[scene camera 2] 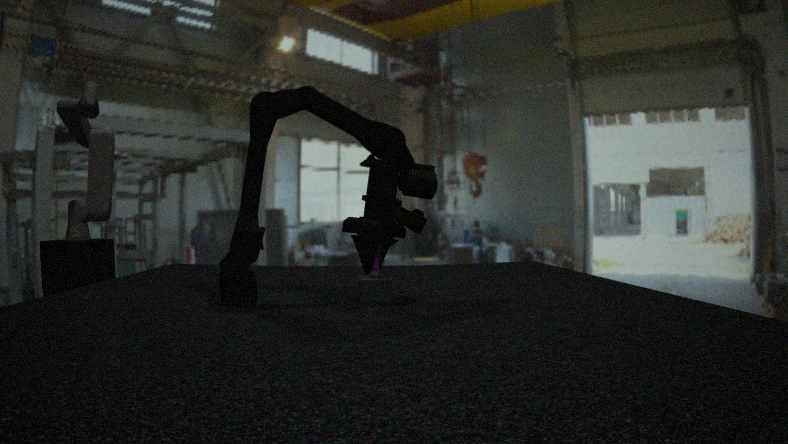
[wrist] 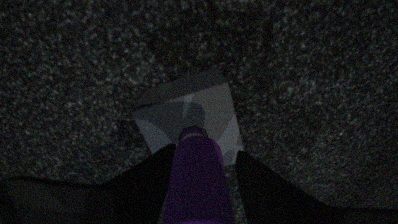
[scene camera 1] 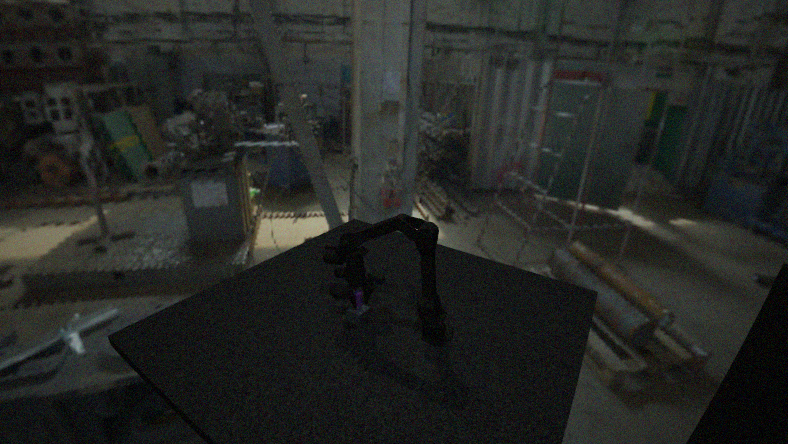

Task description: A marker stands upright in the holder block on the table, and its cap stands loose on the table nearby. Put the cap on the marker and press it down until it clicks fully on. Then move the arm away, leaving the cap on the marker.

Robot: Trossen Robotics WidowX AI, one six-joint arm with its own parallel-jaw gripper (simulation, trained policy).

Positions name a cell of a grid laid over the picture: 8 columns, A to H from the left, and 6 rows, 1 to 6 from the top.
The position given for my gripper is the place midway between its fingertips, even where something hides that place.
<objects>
my gripper: scene camera 2 D4; wrist E5; scene camera 1 D5
</objects>
